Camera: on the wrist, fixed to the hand. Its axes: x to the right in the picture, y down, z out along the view.
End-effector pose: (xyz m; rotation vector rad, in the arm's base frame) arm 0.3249 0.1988 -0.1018 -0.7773 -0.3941 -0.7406
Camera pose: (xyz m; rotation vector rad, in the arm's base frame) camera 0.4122 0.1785 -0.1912 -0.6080 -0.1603 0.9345
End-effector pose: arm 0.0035 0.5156 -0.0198 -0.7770 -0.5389 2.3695
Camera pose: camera 0.0031 0.4692 -0.1376 0.3396 -0.4405 -2.2439
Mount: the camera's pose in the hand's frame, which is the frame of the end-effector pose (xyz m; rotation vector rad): 0.0179 0.0972 -0.0791 0.4000 -0.3825 1.5618
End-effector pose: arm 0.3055 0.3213 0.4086 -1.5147 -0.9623 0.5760
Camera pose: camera 0.4029 0.2950 0.3321 -1.5615 0.3133 2.0457
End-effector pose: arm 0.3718 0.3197 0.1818 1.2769 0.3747 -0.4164
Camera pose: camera 0.4325 0.4175 0.2345 1.4540 -1.0682 0.6372
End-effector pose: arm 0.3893 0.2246 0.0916 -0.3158 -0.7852 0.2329
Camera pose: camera 0.4502 0.3054 0.0155 -0.4534 -0.6897 1.9346
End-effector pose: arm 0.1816 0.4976 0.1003 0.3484 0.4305 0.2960
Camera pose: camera 0.1415 0.6121 0.0643 1.0826 -0.2649 1.6403
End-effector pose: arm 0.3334 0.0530 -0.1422 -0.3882 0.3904 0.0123
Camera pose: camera 0.3125 0.1126 -0.2519 0.3913 0.2234 1.4867
